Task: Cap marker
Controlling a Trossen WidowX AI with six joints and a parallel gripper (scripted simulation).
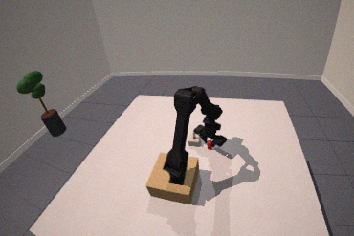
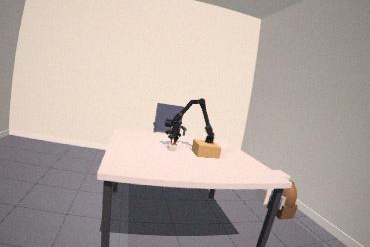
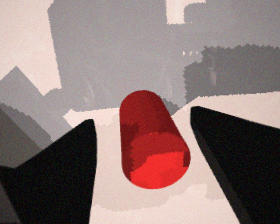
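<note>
My gripper tip is 10 mm below the red cap. Also, from my gripper tip: holder block 90 mm to the left, 30 mm ahead.
</note>
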